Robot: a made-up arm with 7 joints. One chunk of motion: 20 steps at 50 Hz.
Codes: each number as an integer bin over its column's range. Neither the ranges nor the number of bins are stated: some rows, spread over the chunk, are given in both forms.
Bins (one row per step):
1: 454 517 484 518 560 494
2: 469 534 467 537 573 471
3: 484 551 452 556 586 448
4: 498 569 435 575 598 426
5: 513 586 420 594 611 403
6: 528 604 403 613 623 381
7: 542 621 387 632 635 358
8: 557 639 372 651 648 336
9: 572 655 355 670 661 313
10: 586 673 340 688 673 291
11: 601 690 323 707 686 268
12: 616 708 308 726 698 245
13: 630 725 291 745 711 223
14: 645 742 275 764 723 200
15: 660 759 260 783 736 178
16: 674 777 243 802 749 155
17: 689 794 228 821 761 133
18: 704 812 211 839 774 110
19: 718 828 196 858 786 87
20: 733 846 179 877 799 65
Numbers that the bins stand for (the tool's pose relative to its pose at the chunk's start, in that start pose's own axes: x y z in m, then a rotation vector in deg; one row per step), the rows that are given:
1: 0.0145 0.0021 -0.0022 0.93 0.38 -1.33
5: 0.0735 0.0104 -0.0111 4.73 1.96 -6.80
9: 0.1326 0.0187 -0.0203 8.53 3.51 -12.20
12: 0.1766 0.0250 -0.0268 11.34 4.66 -16.29
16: 0.2347 0.0333 -0.0359 15.14 6.24 -21.69
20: 0.2937 0.0416 -0.0449 18.89 7.79 -27.10
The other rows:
2: 0.0295 0.0041 -0.0046 1.88 0.78 -2.71
3: 0.0445 0.0062 -0.0067 2.83 1.18 -4.09
4: 0.0585 0.0083 -0.0090 3.78 1.56 -5.41
6: 0.0885 0.0126 -0.0135 5.68 2.33 -8.12
7: 0.1025 0.0146 -0.0158 6.63 2.70 -9.50
8: 0.1176 0.0168 -0.0179 7.58 3.11 -10.82
10: 0.1466 0.0208 -0.0224 9.43 3.88 -13.52
11: 0.1616 0.0229 -0.0247 10.39 4.29 -14.90
13: 0.1906 0.0271 -0.0292 12.29 5.06 -17.61
14: 0.2056 0.0291 -0.0315 13.24 5.44 -18.99
15: 0.2207 0.0312 -0.0336 14.19 5.84 -20.31
17: 0.2497 0.0354 -0.0380 16.09 6.61 -23.01
18: 0.2647 0.0375 -0.0404 16.99 7.02 -24.39
19: 0.2787 0.0395 -0.0425 17.94 7.39 -25.77

